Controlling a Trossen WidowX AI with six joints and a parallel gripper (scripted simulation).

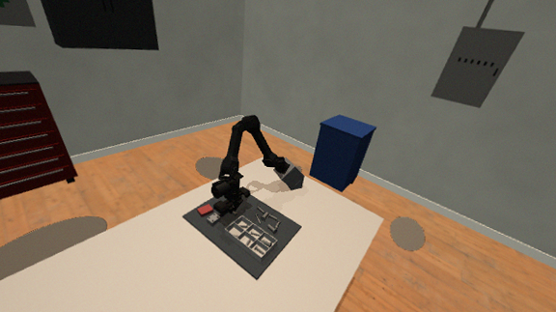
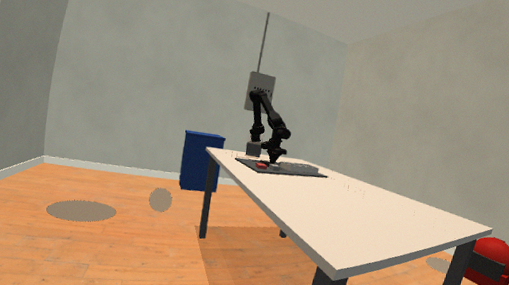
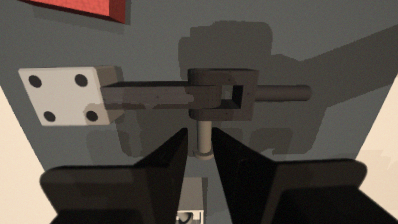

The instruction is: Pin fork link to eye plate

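Right now my hand is 1 cm short of the eye plate, 3 cm to the left of it and 4 cm above it. Also, from my hand: fork link: 3 cm behind, 3 cm to the right, 4 cm below; dark mat: 7 cm to the left, 5 cm below; grey block: 9 cm ahead, 3 cm to the right, 3 cm below.
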